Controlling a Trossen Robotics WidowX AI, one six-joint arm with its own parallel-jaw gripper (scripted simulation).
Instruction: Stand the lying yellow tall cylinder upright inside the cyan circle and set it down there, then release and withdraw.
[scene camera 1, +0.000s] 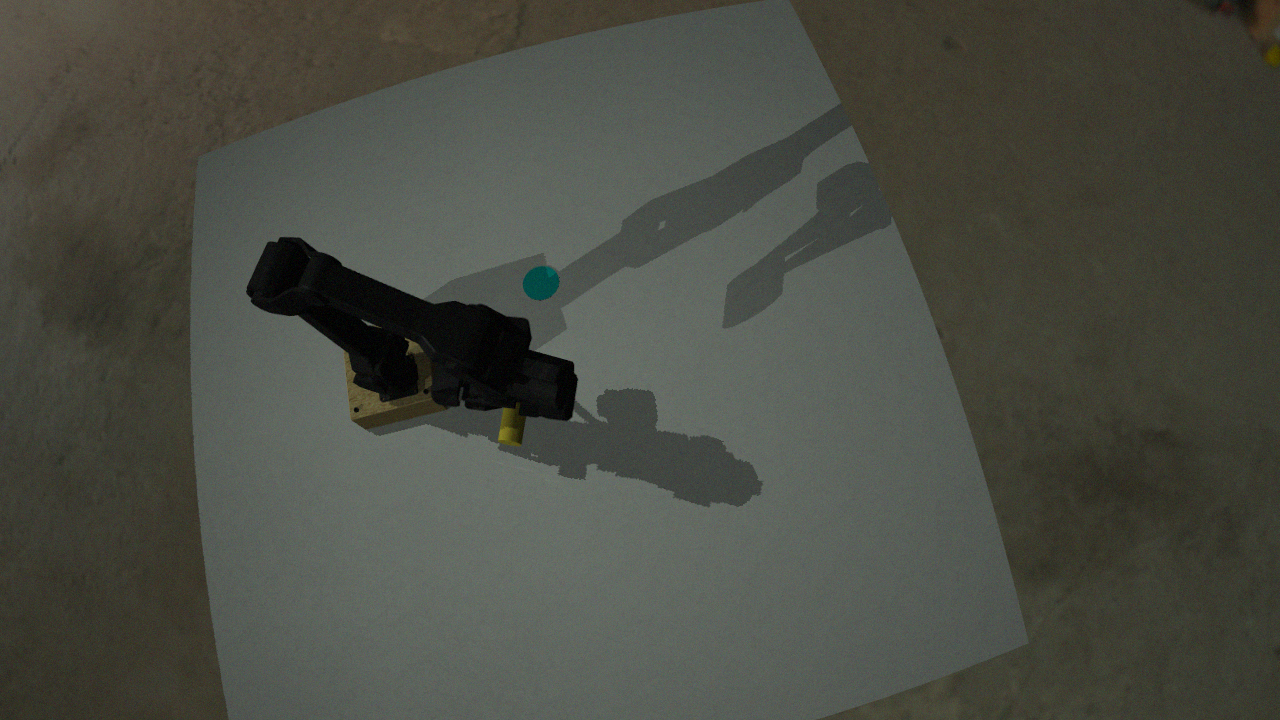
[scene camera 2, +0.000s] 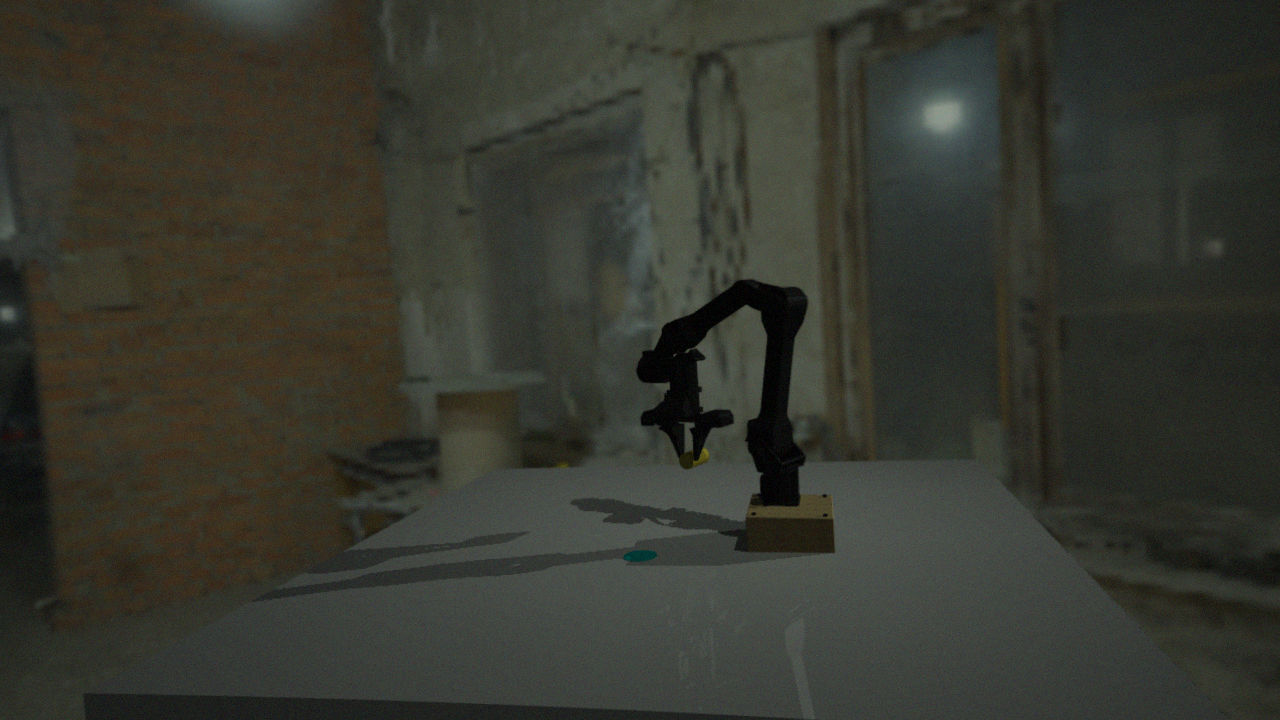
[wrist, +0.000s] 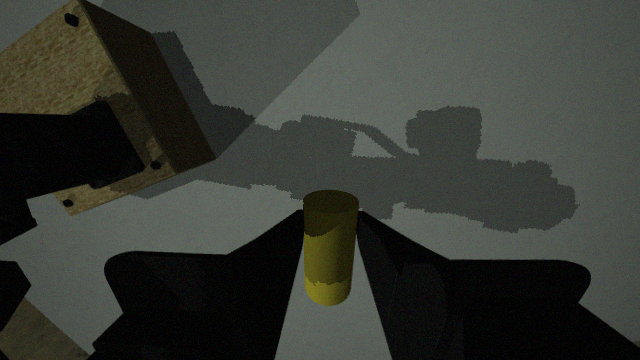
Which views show the gripper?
Scene camera 1, scene camera 2 and the wrist view: all of them.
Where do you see a yellow cylinder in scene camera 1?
511, 431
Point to the gripper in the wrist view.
330, 217
